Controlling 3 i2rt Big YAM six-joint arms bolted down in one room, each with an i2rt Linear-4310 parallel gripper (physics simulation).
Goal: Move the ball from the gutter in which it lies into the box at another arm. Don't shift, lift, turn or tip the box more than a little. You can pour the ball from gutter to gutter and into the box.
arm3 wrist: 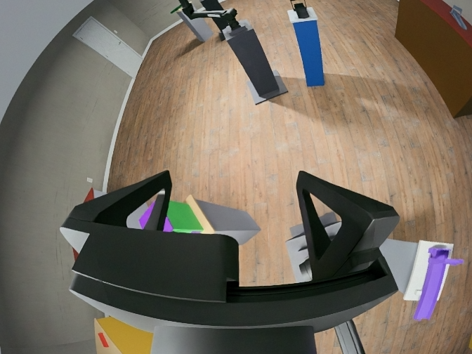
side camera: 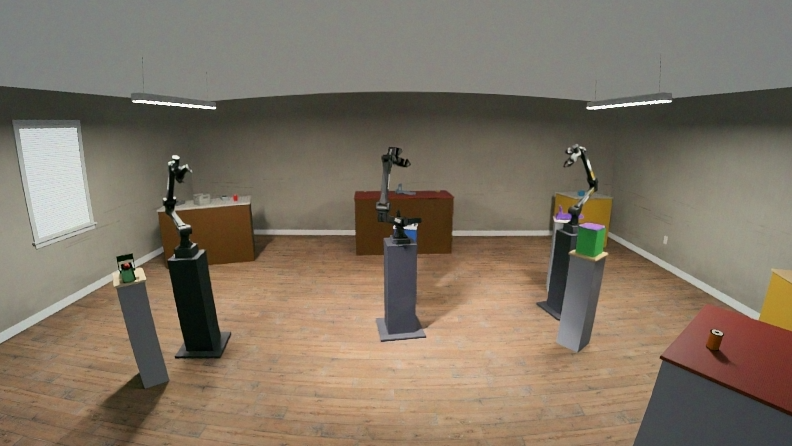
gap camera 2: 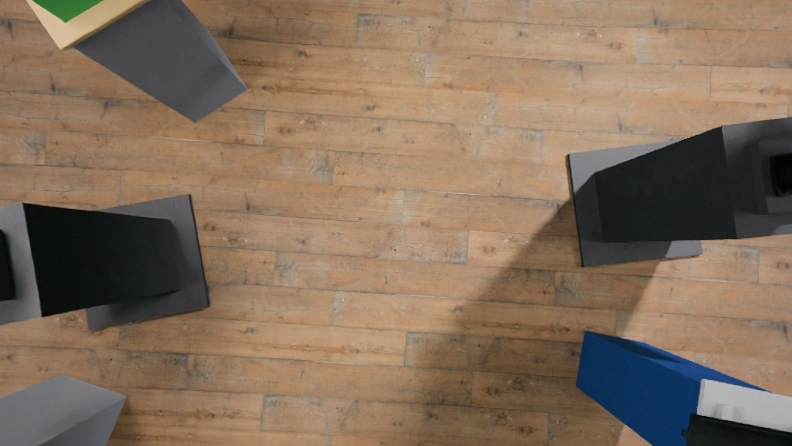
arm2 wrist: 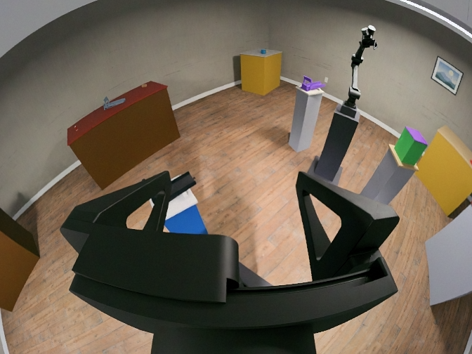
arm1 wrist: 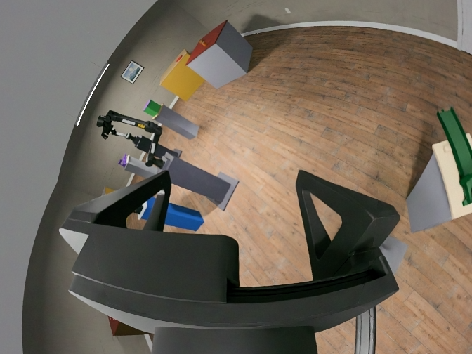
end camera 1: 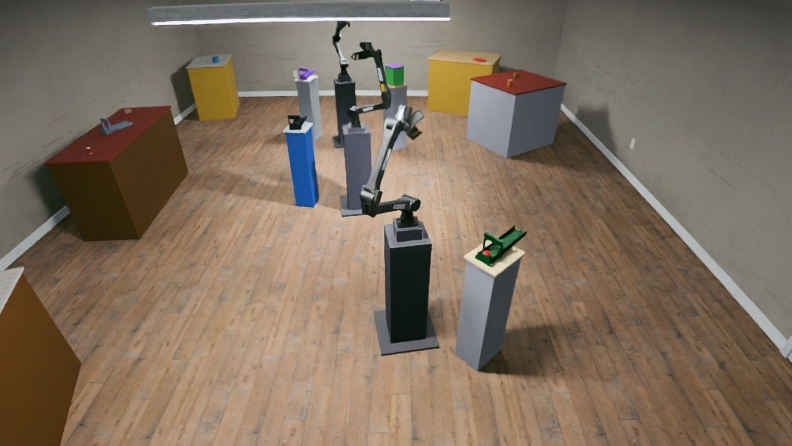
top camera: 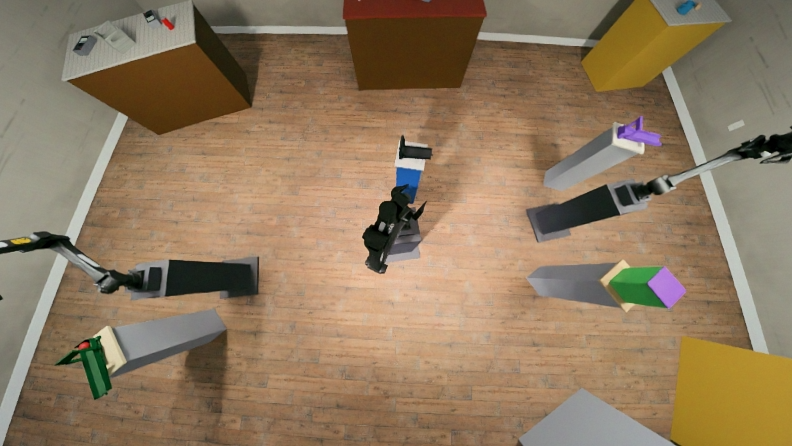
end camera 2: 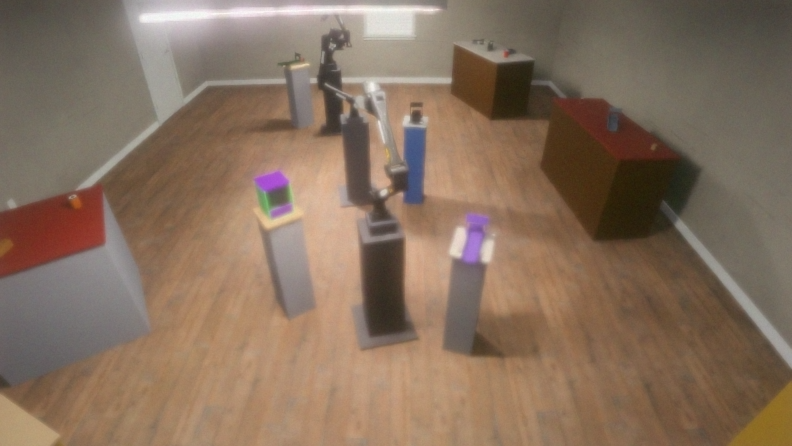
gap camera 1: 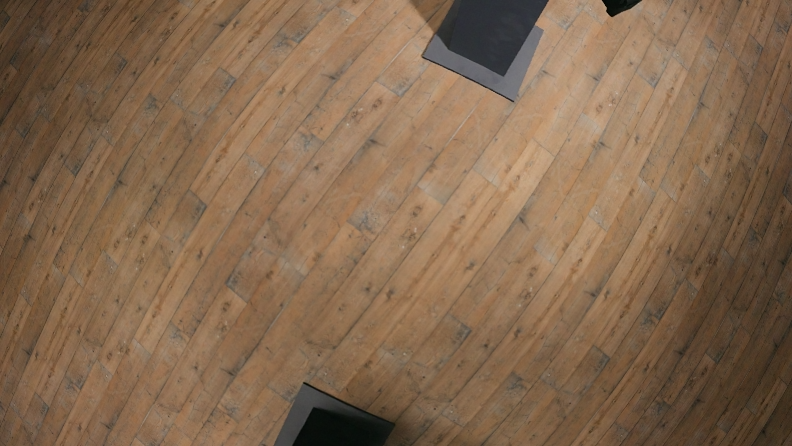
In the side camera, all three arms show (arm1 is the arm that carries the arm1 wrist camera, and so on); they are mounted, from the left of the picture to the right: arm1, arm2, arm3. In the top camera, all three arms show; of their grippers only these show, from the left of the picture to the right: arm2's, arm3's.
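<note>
The red ball lies at the handle end of the green gutter, on the pedestal beside arm1. A black gutter lies on the blue pedestal near arm2. A purple gutter lies on a pedestal near arm3. The green box with a purple top stands upright on arm3's other side; its dark opening shows in end camera 2. Arm1's gripper, arm2's gripper and arm3's gripper are open and empty, raised away from gutters and box.
In the top camera, a brown table with a white top stands at the upper left, a red-topped table at the top middle and a yellow cabinet at the upper right. Another red-topped table stands at the lower right in the side camera.
</note>
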